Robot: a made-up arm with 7 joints.
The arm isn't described. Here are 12 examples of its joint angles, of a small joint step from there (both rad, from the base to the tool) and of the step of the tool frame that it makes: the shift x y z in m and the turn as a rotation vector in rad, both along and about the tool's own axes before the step.
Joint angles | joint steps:
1: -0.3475 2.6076 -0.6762 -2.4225 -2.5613 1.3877 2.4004 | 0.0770 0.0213 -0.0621 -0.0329 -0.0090 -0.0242 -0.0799
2: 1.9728 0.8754 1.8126 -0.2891 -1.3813 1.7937 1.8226 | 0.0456 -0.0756 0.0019 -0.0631 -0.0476 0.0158 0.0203
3: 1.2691 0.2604 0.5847 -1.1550 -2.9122 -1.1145 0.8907 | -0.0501 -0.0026 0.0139 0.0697 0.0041 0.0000 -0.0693
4: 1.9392 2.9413 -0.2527 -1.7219 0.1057 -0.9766 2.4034 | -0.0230 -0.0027 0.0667 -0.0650 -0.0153 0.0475 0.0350
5: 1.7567 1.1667 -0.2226 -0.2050 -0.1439 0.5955 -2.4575 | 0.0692 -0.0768 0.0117 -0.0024 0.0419 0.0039 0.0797
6: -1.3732 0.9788 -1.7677 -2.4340 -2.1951 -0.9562 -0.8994 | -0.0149 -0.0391 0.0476 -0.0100 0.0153 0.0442 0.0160
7: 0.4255 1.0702 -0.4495 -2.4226 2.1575 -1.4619 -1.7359 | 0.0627 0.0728 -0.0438 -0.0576 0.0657 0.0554 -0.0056
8: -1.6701 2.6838 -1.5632 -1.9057 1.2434 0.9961 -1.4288 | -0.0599 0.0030 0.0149 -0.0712 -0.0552 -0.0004 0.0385
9: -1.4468 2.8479 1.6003 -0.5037 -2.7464 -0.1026 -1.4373 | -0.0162 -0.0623 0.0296 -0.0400 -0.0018 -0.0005 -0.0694
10: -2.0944 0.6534 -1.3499 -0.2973 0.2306 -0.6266 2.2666 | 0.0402 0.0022 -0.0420 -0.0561 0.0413 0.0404 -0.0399
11: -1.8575 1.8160 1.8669 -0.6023 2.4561 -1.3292 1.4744 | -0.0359 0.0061 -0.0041 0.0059 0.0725 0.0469 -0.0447
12: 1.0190 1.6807 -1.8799 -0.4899 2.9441 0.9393 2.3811 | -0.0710 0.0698 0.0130 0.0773 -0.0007 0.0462 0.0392
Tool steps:
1: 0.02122 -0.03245 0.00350 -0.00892 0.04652 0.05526
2: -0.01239 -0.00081 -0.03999 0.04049 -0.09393 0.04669
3: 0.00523 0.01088 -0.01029 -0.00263 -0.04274 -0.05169
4: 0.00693 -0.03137 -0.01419 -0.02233 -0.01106 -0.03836
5: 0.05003 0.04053 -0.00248 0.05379 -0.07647 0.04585
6: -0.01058 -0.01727 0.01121 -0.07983 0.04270 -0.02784
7: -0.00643 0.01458 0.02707 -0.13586 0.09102 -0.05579
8: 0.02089 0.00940 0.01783 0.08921 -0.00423 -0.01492
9: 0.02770 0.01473 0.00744 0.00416 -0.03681 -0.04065
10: -0.02892 0.01800 -0.00378 0.03806 0.03375 -0.00279
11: -0.00305 0.00000 -0.00147 0.04883 -0.09021 -0.00831
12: -0.01357 -0.02636 0.07172 -0.02441 0.11989 0.08299
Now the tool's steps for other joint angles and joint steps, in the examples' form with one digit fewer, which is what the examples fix.
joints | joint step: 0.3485 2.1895 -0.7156 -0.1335 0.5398 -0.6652 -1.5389 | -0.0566 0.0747 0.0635 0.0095 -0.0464 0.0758 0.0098
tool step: -0.0536 -0.0122 0.0188 -0.1019 0.1129 0.0098
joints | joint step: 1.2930 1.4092 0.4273 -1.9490 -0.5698 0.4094 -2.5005 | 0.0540 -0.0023 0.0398 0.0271 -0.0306 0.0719 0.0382
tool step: 0.0194 -0.0023 0.0039 -0.0532 -0.0974 -0.0110
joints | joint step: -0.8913 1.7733 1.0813 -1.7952 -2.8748 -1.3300 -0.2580 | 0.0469 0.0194 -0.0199 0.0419 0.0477 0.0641 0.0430
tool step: -0.0032 0.0191 -0.0165 0.0543 0.0314 0.0005
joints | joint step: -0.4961 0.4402 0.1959 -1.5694 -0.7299 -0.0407 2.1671 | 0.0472 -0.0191 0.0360 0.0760 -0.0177 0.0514 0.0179
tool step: 0.0022 0.0477 0.0260 0.1715 -0.0439 0.0110
